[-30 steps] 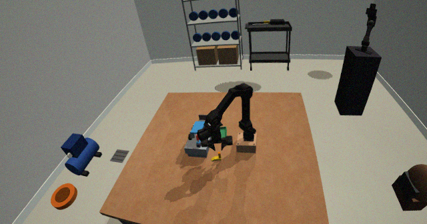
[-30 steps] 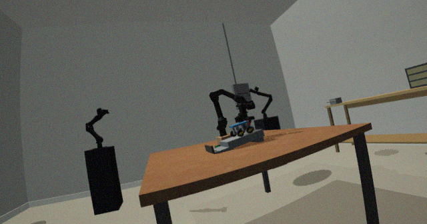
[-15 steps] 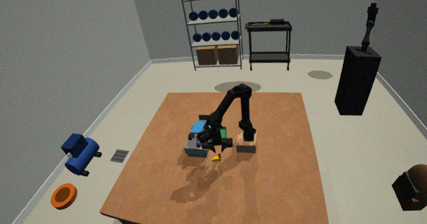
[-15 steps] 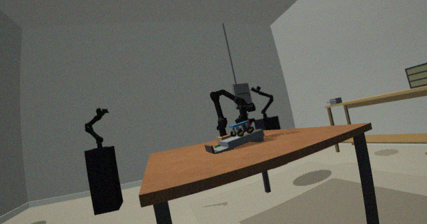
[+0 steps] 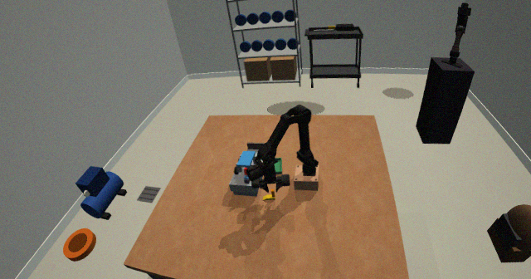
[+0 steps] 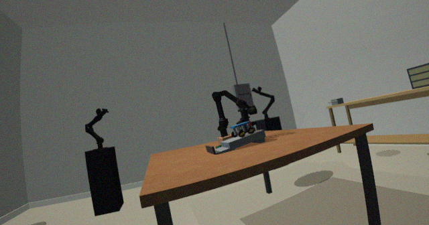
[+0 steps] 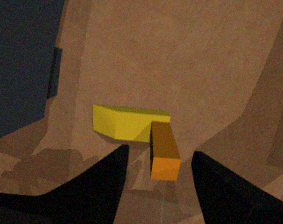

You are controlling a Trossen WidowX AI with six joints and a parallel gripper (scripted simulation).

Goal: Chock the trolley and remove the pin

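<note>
My gripper tip is 20 mm short of the yellow chock and 30 mm above it. Round my gripper tip: blue trolley 160 mm ahead, 130 mm to the right, 60 mm above; then ramp 160 mm ahead, 130 mm to the right, 10 mm below; then red-headed stop pin 140 mm ahead, 40 mm to the right, 80 mm above.
</note>
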